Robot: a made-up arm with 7 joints.
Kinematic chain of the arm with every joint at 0, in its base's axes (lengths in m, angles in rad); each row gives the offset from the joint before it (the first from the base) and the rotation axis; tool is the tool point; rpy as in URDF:
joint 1: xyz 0 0 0 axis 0.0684 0.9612 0.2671
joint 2: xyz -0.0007 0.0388 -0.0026 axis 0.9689 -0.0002 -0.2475
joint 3: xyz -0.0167 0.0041 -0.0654 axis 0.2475 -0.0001 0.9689
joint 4: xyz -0.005 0 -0.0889 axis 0.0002 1 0
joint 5: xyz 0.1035 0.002 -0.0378 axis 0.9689 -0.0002 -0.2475
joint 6: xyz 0.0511 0 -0.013 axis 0.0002 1 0
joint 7: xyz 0.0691 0 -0.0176 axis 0.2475 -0.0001 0.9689
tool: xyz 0 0 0 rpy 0 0.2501 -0.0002
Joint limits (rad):
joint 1: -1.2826..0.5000
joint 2: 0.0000..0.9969
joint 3: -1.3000..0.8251
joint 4: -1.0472..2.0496
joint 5: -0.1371..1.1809
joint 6: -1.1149..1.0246
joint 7: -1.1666..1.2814
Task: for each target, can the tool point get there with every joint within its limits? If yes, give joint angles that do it. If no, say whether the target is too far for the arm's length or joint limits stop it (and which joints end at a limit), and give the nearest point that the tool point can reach.
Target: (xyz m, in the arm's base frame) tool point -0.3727 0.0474 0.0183
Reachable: no: joint limits stop it (at a limit: joint 1, joint 4, joint 6) | nearest point -0.3104 0.0782 -0.1200 | short by 0.155 m
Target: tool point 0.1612 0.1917 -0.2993
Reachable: yes | joints -0.3071 0.5175 0.0781 1.1602 0.4584 -0.6446 0.8783
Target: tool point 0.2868 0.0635 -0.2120
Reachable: yes | joints -0.6310 0.3485 -0.1885 0.8654 0.1097 -0.6852 0.3614
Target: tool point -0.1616 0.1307 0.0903
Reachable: no: joint limits stop it (at a limit: joint 1, joint 2, joint 3, joint 4, joint 5) | nearest point -0.0364 0.1213 0.1308 | short by 0.132 m
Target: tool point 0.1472 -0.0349 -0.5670
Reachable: no: too far | nearest point 0.1000 -0.0095 -0.3776 | short by 0.197 m
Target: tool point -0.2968 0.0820 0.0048
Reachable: no: joint limits stop it (at a limit: joint 1, joint 4, joint 6) | nearest point -0.3060 0.1246 -0.1059 | short by 0.119 m
